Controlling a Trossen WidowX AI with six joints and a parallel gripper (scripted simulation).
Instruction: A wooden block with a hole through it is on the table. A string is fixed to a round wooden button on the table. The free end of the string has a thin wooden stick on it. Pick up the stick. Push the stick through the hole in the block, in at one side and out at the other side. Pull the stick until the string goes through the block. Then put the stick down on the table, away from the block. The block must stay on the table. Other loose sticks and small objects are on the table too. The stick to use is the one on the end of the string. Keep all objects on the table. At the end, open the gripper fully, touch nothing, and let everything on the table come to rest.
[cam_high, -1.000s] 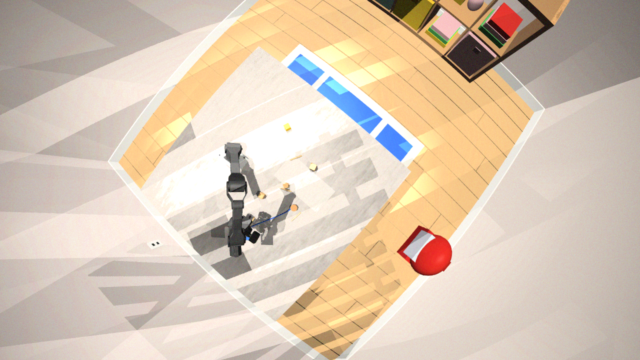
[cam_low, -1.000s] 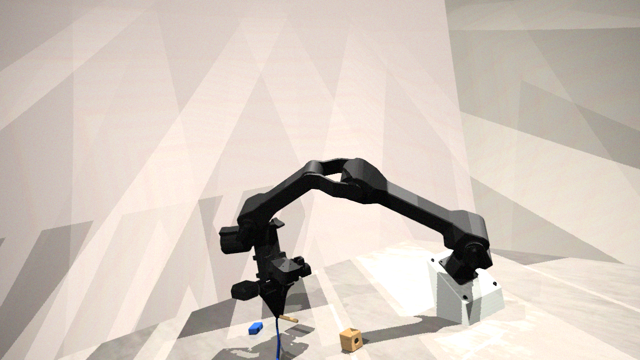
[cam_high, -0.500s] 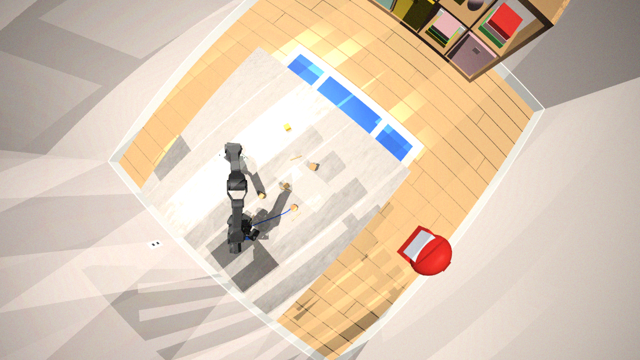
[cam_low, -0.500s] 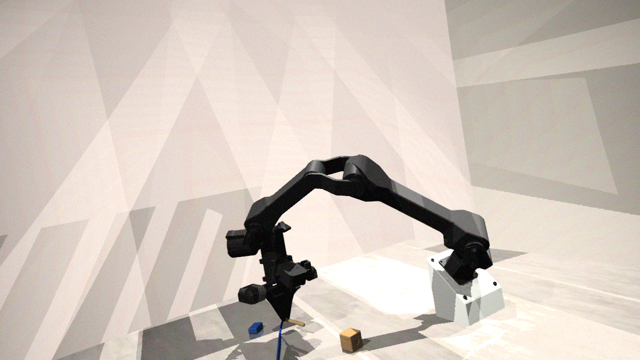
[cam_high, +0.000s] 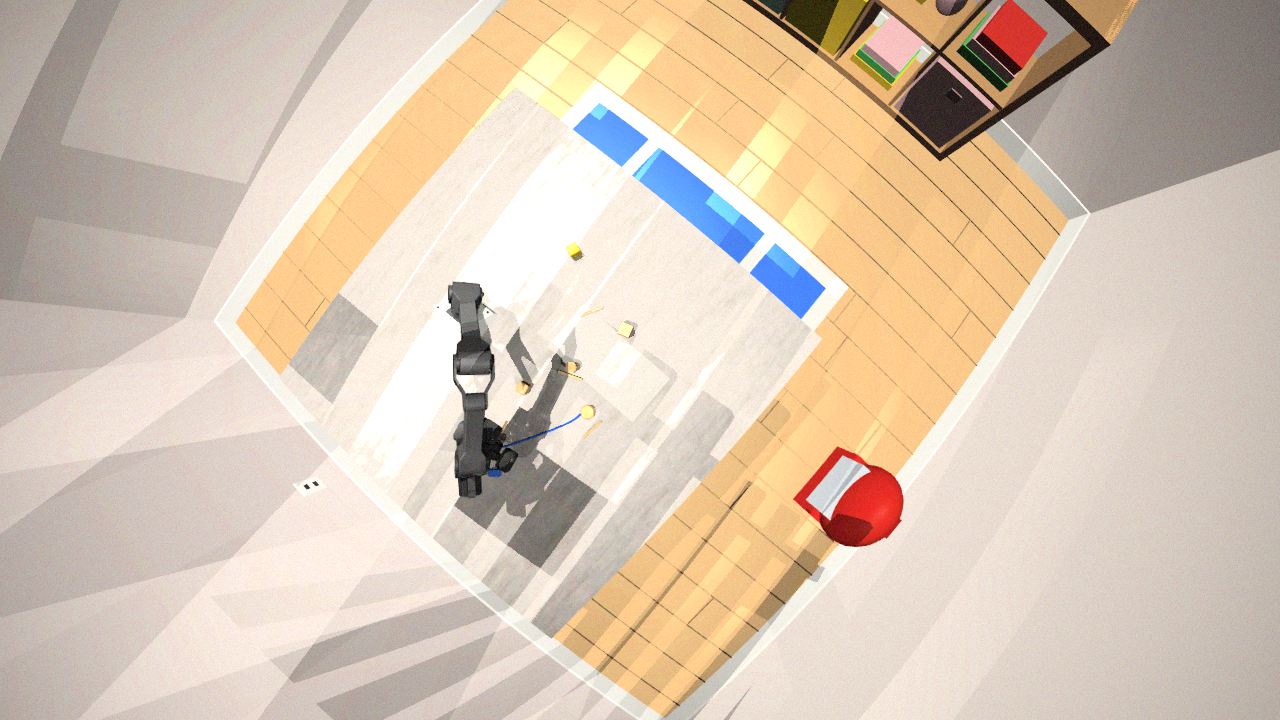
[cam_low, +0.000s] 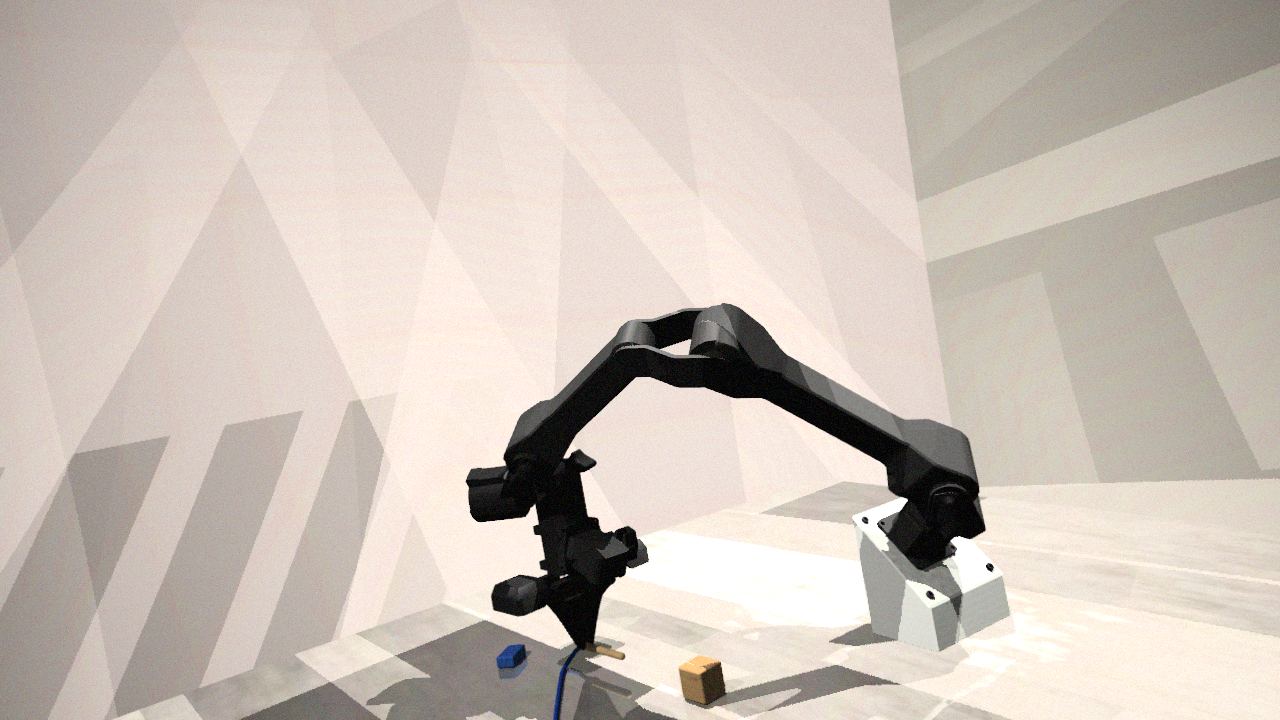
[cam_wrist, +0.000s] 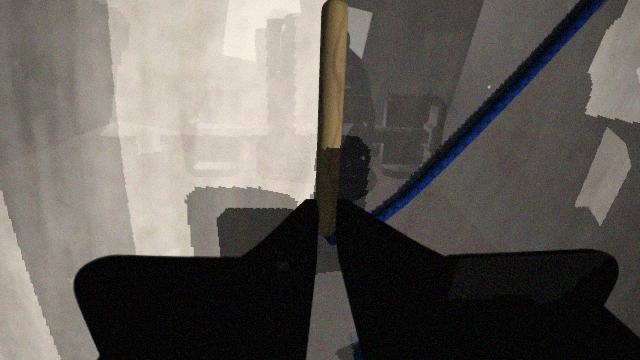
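Right now my gripper tip is 5 cm short of the blue piece, 9 cm to the left of it and 1 cm above it. Also, from my gripper tip: yellow cube (16 cm behind, 60 cm to the left); then wooden cylinder (5 cm ahead, 32 cm to the left); then round button (17 cm ahead, 24 cm to the left, 1 cm below).
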